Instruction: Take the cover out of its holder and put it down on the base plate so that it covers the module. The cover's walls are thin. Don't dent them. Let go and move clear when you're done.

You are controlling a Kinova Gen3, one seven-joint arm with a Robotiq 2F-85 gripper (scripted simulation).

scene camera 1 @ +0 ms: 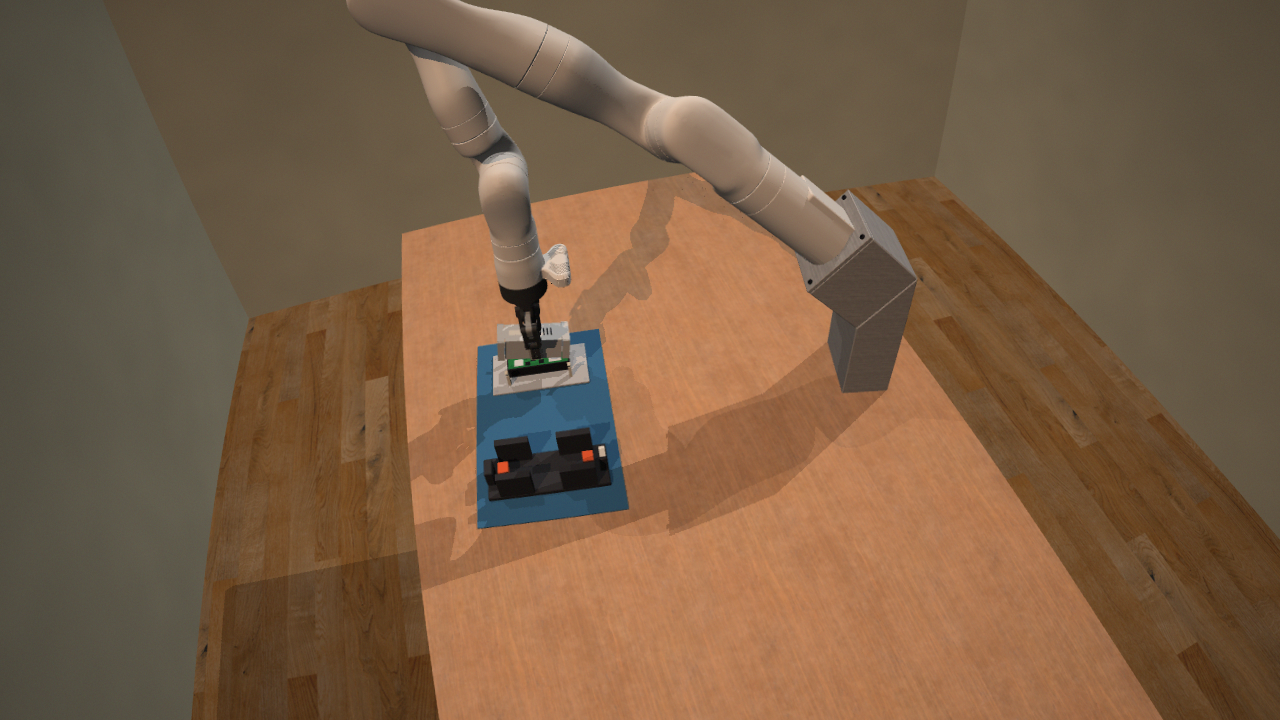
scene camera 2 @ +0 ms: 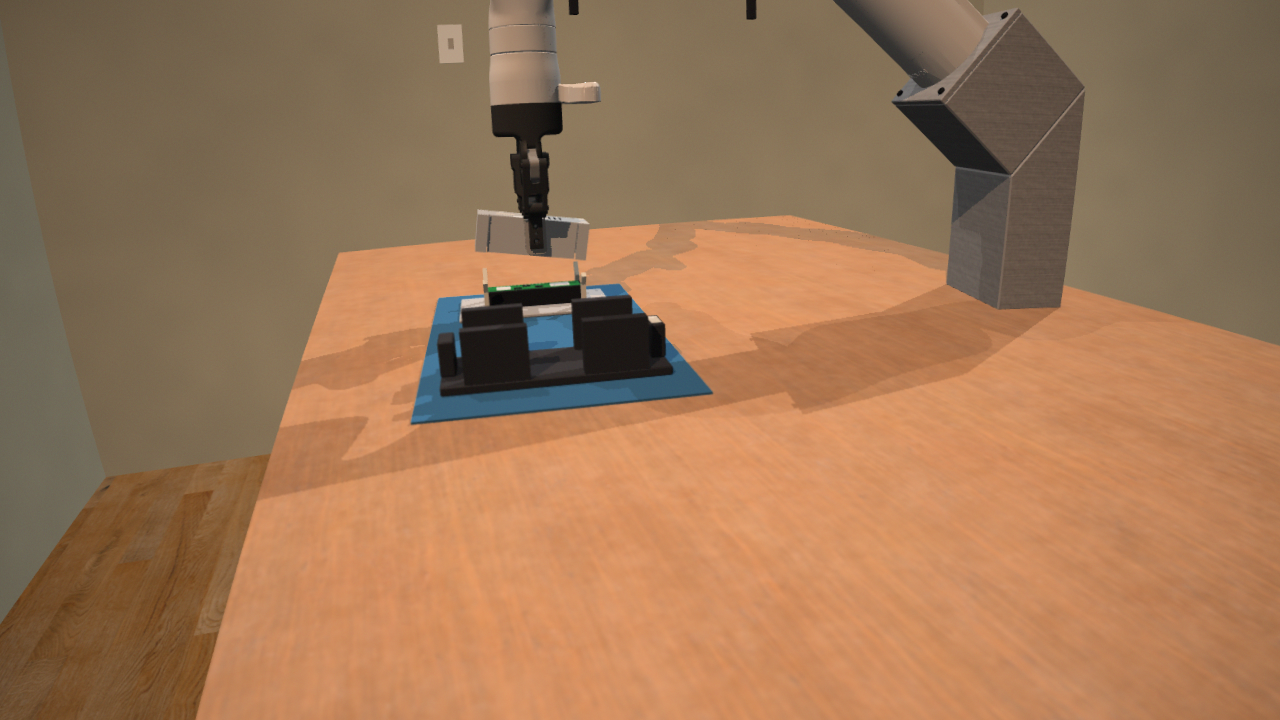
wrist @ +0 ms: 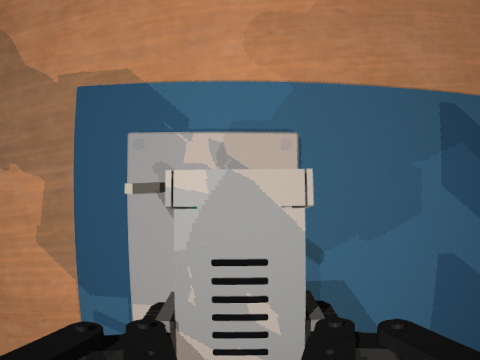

Path:
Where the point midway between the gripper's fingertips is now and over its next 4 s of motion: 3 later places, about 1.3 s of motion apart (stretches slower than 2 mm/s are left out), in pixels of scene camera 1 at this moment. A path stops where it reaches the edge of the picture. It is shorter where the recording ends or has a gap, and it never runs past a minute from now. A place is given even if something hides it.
My gripper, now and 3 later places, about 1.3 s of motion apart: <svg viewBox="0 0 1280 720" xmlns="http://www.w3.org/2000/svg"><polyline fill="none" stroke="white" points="536,348 537,341 538,351 540,356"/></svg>

